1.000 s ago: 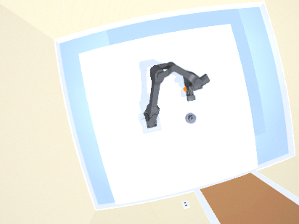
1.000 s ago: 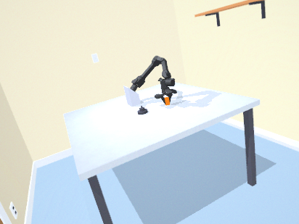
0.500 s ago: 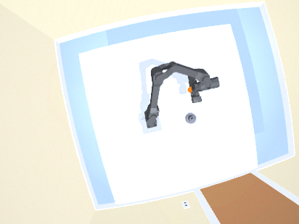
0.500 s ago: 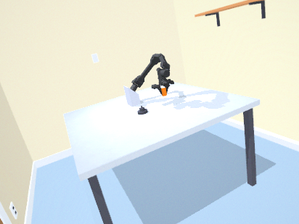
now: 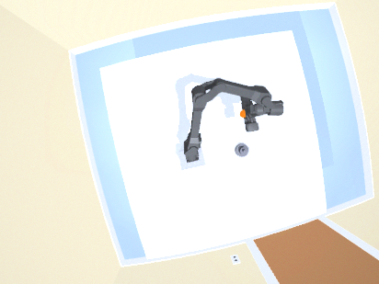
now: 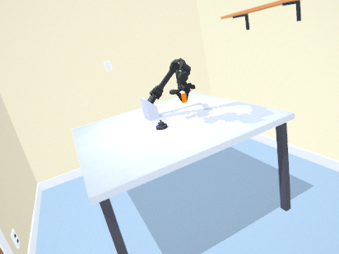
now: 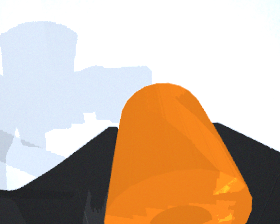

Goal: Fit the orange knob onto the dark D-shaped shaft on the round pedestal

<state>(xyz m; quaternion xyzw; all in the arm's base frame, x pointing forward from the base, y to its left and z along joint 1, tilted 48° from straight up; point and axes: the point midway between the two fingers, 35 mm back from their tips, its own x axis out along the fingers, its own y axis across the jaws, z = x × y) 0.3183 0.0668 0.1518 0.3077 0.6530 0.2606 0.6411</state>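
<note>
The pedestal is 10 mm behind my gripper tip, 210 mm to the right of it and 110 mm below it. Also, from my gripper tip: orange knob: 20 mm above.
</note>
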